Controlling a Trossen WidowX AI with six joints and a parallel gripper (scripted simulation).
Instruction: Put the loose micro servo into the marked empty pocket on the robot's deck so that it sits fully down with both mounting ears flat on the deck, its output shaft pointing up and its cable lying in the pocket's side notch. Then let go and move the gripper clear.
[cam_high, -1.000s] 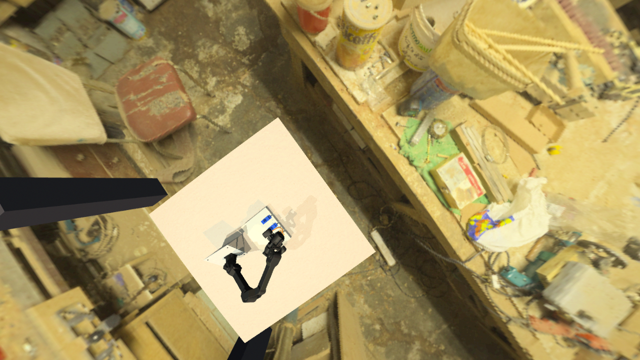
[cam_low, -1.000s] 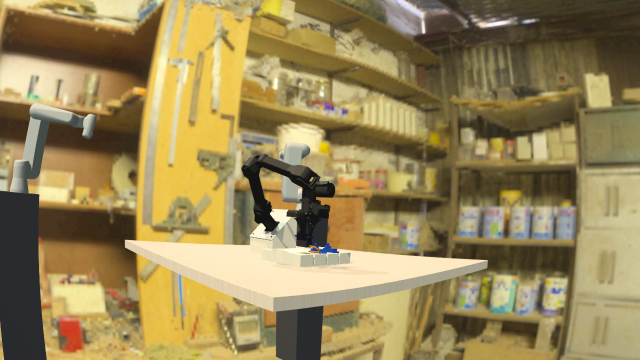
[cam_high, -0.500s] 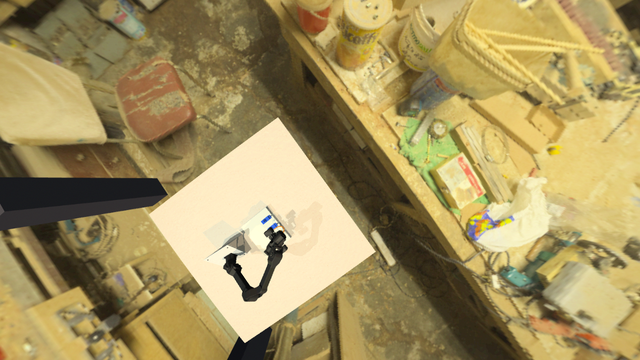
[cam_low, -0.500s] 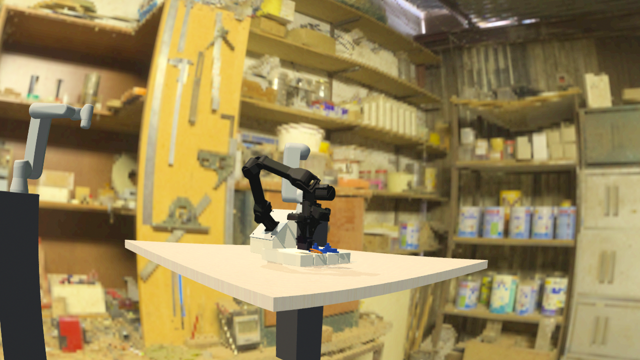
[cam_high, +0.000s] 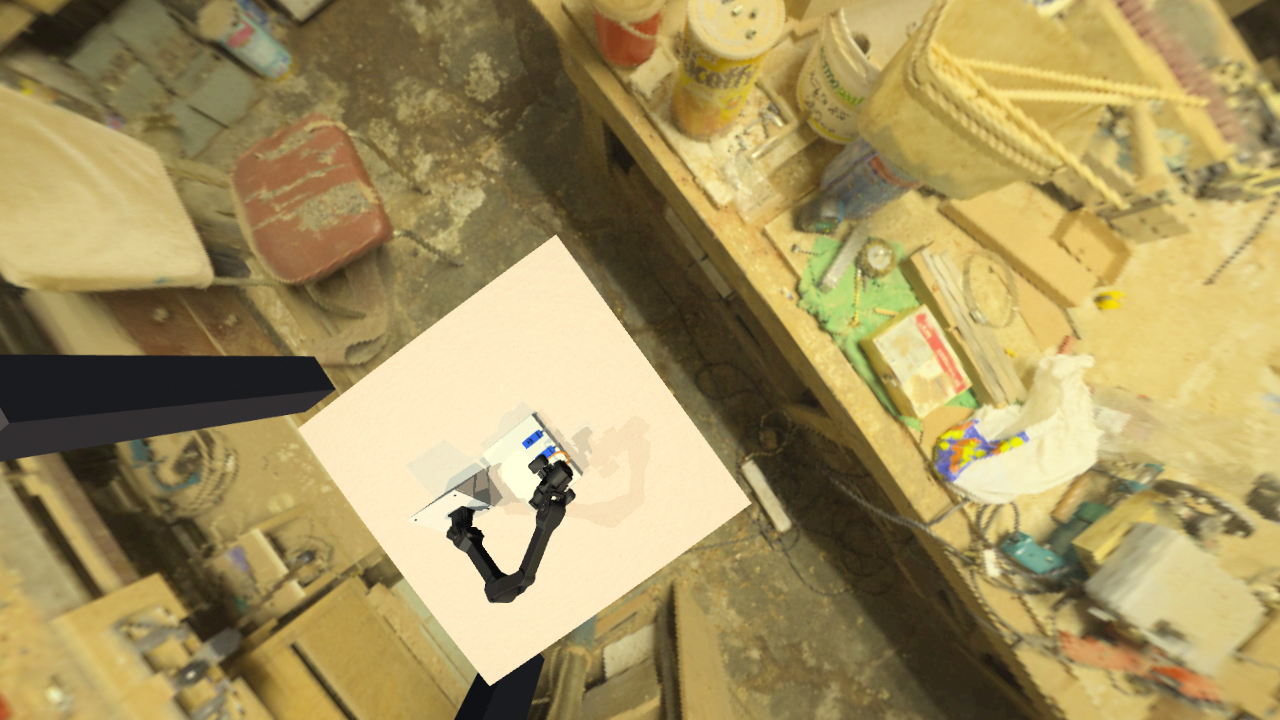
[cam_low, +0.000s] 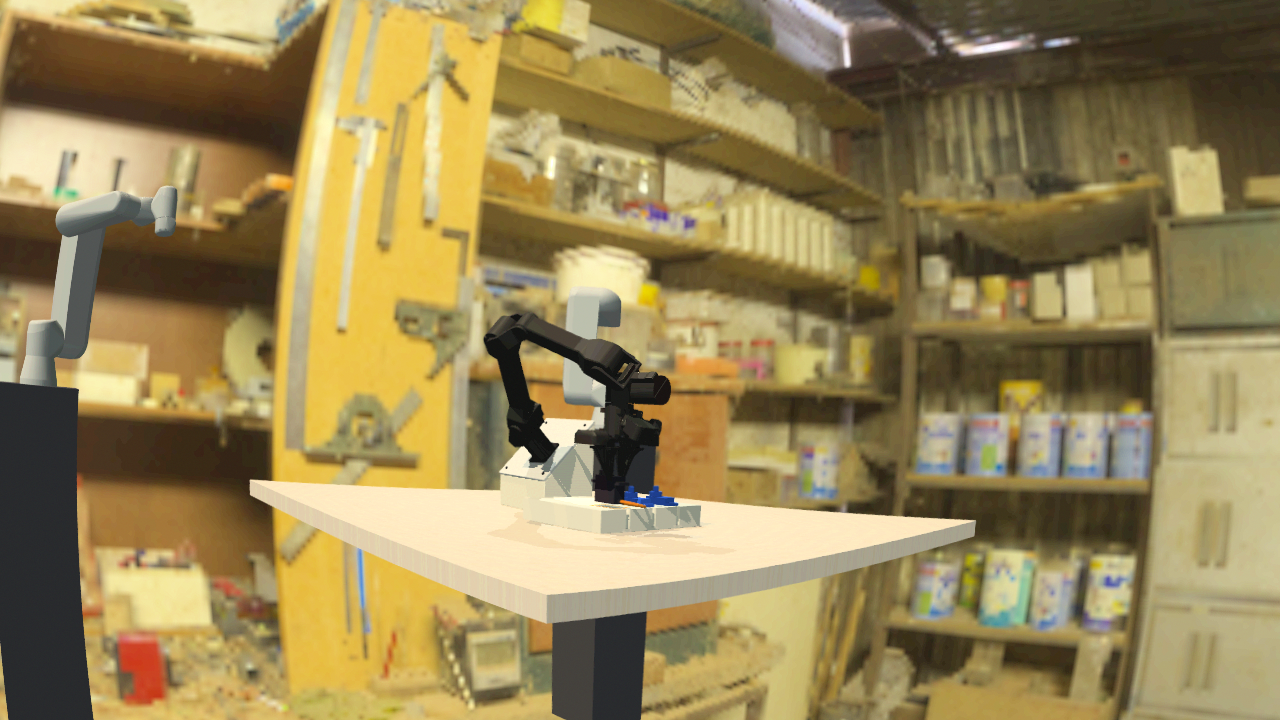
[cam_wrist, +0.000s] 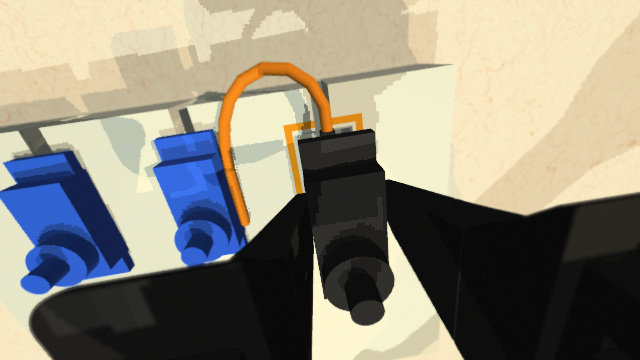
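Now: the cream deck 130 mm behind my gripper tip, 70 mm to the left of it and 80 mm below it.
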